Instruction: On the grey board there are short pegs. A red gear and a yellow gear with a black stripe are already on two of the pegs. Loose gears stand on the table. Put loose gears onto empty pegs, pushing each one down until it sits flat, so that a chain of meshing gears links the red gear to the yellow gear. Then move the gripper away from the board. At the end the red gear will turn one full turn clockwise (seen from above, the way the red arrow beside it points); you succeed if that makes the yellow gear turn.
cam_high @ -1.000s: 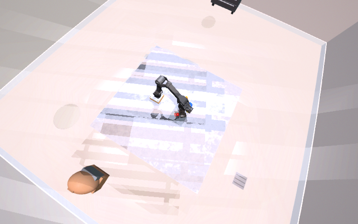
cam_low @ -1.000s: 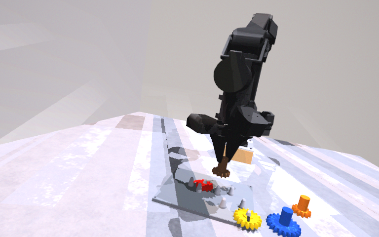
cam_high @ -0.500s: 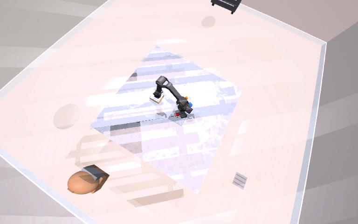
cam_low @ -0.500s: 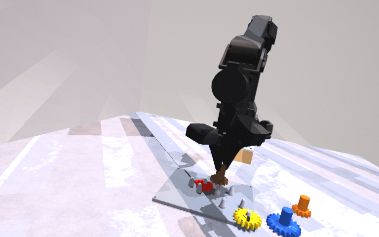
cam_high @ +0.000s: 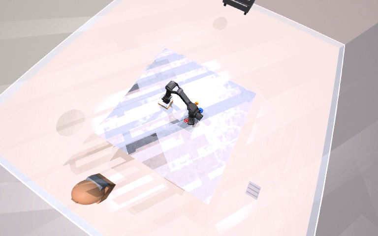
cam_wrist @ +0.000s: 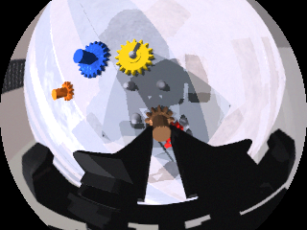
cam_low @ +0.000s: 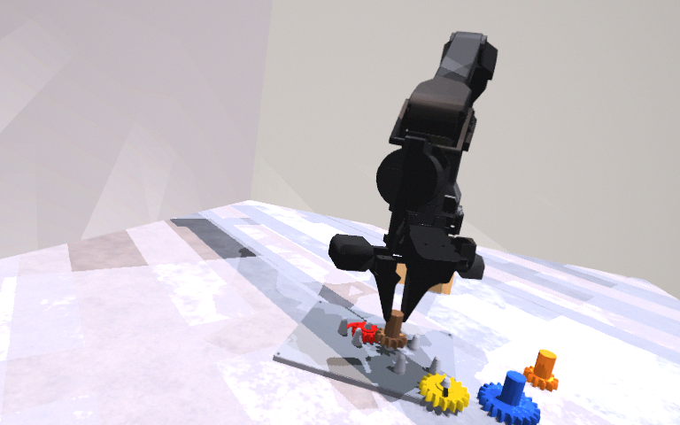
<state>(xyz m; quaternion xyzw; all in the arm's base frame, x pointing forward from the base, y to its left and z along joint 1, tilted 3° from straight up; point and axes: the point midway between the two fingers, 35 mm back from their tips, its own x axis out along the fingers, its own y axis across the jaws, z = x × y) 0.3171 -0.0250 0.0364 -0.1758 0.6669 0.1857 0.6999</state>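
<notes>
My gripper tip is 2 cm past the red gear, 3 cm to the left of it and 3 cm above it. Also, from my gripper tip: brown gear: 1 cm below; then blue gear: 4 cm ahead, 14 cm to the left, 3 cm below; then orange gear: 4 cm behind, 19 cm to the left, 3 cm below.
</notes>
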